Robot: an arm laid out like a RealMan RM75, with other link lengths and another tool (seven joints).
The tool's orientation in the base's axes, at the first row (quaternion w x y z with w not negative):
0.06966, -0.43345, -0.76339, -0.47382
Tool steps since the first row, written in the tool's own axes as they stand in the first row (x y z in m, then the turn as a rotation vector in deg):
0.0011, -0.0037, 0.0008, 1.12, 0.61, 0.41
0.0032, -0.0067, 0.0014, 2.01, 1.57, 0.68
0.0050, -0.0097, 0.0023, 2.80, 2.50, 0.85
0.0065, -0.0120, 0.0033, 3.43, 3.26, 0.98
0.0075, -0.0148, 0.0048, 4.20, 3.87, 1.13
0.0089, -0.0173, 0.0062, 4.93, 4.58, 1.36
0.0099, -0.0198, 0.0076, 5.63, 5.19, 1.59
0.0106, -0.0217, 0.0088, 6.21, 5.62, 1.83
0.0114, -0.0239, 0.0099, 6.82, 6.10, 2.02
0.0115, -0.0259, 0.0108, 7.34, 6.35, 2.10
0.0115, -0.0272, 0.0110, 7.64, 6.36, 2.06
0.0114, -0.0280, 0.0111, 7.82, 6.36, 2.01
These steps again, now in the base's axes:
-0.0031, 0.0006, -0.0023, -0.12, 1.10, 0.76
-0.0064, 0.0018, -0.0035, 0.11, 2.01, 1.71
-0.0094, 0.0031, -0.0051, 0.36, 2.77, 2.65
-0.0117, 0.0044, -0.0064, 0.56, 3.38, 3.40
-0.0139, 0.0056, -0.0085, 0.58, 4.07, 4.13
-0.0162, 0.0071, -0.0102, 0.72, 4.81, 4.85
-0.0182, 0.0084, -0.0121, 0.80, 5.51, 5.49
-0.0196, 0.0094, -0.0137, 0.83, 6.12, 5.95
-0.0214, 0.0104, -0.0153, 0.86, 6.72, 6.48
-0.0226, 0.0108, -0.0171, 0.75, 7.13, 6.87
-0.0235, 0.0107, -0.0180, 0.56, 7.28, 7.05
-0.0240, 0.0106, -0.0187, 0.43, 7.35, 7.17

